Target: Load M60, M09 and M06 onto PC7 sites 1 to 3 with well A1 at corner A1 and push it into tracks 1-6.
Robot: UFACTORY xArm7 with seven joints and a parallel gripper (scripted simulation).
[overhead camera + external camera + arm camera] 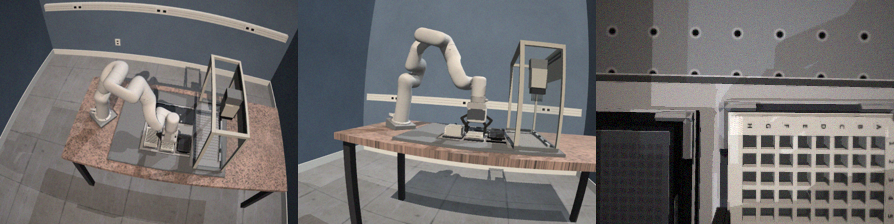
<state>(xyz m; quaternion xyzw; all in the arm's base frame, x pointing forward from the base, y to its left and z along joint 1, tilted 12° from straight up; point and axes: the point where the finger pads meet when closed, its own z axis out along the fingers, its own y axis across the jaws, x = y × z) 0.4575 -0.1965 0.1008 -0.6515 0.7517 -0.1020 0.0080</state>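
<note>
My hand is 30 mm above the nest S2. The rest, counted from my hand: white deep-well block M09 (110 mm behind, 30 mm to the left); then dark 384-well plate M60 (110 mm ahead, 10 mm to the right, 10 mm below); then white 96-well plate M06 (10 mm below).
</note>
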